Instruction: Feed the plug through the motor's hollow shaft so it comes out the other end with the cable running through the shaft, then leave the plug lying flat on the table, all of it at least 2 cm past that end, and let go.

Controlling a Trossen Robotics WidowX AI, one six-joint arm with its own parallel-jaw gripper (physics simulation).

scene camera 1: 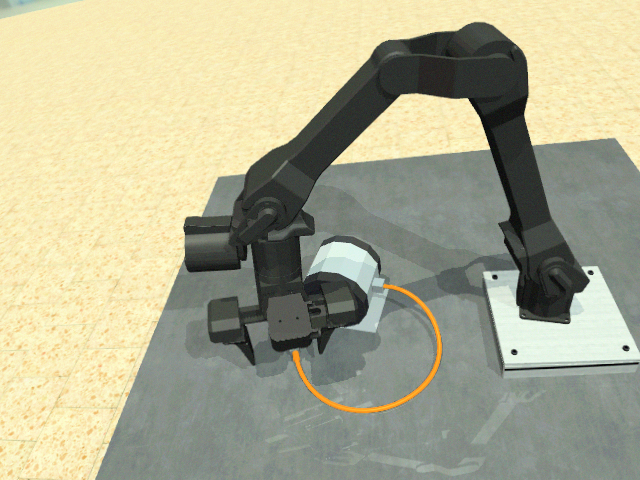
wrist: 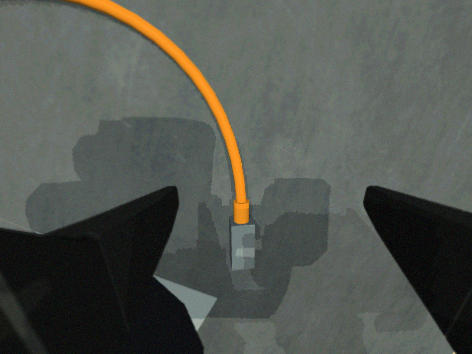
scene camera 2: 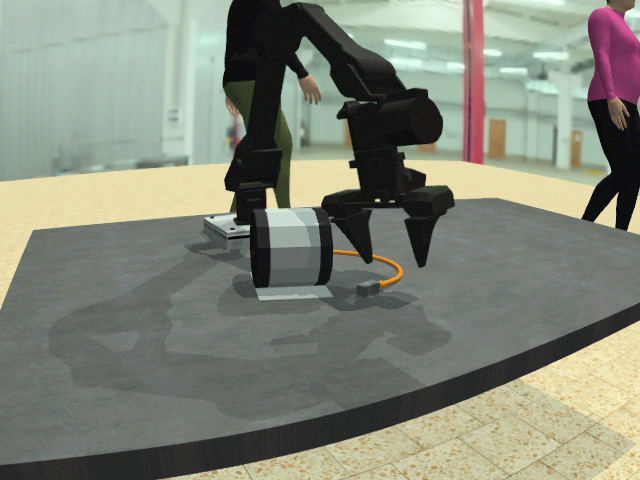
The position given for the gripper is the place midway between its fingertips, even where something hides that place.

The gripper [scene camera 1: 287,357] is open, with nothing in its grasp. Further things: a grey plug [wrist: 242,236] and a light plate [wrist: 198,303].
The gripper is seen too in the wrist view [wrist: 270,195] and in scene camera 2 [scene camera 2: 394,265].
